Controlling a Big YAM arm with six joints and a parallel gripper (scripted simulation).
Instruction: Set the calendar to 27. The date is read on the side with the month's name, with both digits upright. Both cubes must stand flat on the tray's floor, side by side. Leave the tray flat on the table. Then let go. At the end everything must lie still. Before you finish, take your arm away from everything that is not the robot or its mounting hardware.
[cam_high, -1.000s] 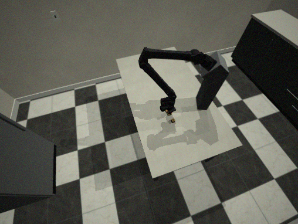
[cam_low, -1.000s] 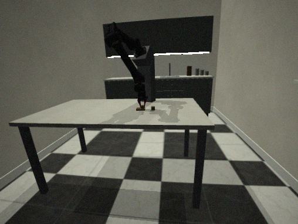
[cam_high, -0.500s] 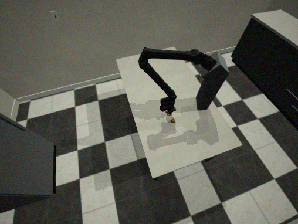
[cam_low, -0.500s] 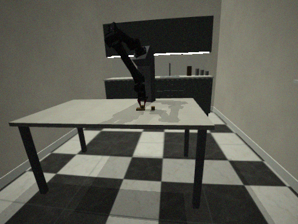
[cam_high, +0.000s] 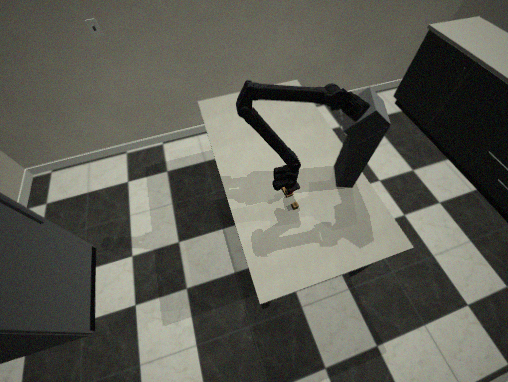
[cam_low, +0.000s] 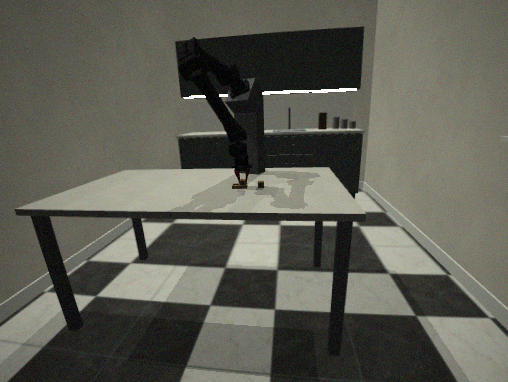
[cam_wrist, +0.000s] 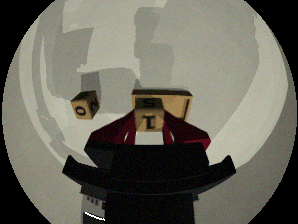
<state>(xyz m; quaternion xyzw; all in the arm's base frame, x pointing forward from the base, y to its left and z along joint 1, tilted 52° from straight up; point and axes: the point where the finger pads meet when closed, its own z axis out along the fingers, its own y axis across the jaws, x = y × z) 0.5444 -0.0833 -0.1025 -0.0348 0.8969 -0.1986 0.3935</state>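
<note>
My gripper is now 2 cm to the left of the wooden tray and 2 cm above it.
</note>
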